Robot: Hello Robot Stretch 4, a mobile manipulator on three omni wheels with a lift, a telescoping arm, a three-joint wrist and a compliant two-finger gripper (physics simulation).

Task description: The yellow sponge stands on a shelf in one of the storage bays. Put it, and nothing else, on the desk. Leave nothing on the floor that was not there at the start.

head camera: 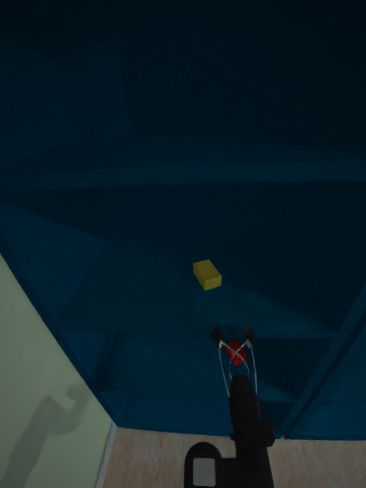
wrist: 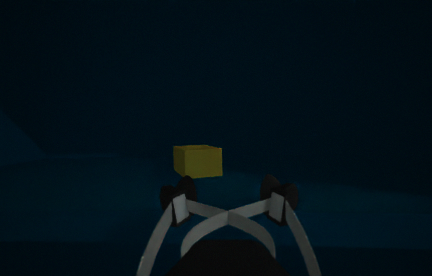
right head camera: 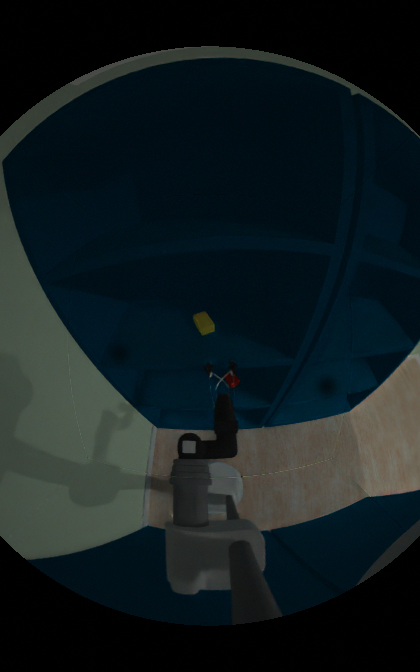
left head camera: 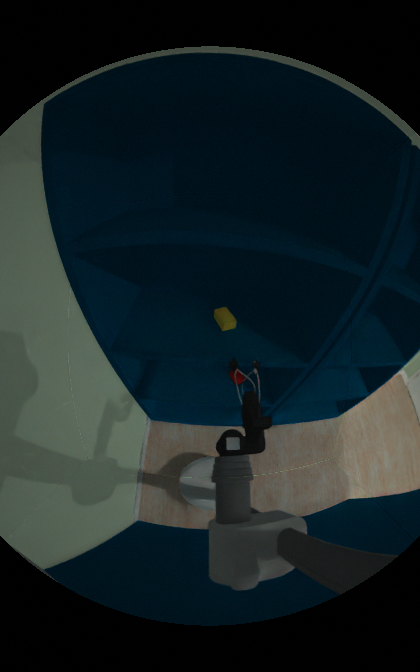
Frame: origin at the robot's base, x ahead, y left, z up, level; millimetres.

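Seen in the pictures: gripper, between the fingertips: (head camera: 231, 326) (wrist: 228, 190).
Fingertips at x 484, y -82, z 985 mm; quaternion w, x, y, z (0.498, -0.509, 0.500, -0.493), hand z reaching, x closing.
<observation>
A point is followed by its place in that frame.
The yellow sponge (head camera: 207, 275) {x 670, y -23, z 1008 mm} (left head camera: 225, 319) (right head camera: 204, 323) (wrist: 198, 161) {x 652, y -33, z 990 mm} sits on a shelf of the dark blue storage bay. My gripper (head camera: 233, 333) {x 484, y -82, z 985 mm} (left head camera: 245, 364) (right head camera: 220, 368) (wrist: 228, 190) {x 484, y -82, z 985 mm} is open, with nothing between its fingertips. In the head camera view it shows below and a little to the right of the sponge, near the shelf's front edge. In the wrist view the sponge shows beyond the fingertips, above and left of the midpoint between them. The desk does not show in these views.
A red block (head camera: 236, 352) (left head camera: 236, 376) (right head camera: 232, 380) lies on the lower shelf, seen behind the fingers. An upright divider (head camera: 327, 360) {x 476, y -397, z 811 mm} stands to the right. A pale wall (head camera: 30, 360) {x 413, y 515, z 902 mm} is at the left. Another shelf edge (head camera: 200, 173) {x 491, y -4, z 1406 mm} runs above the sponge.
</observation>
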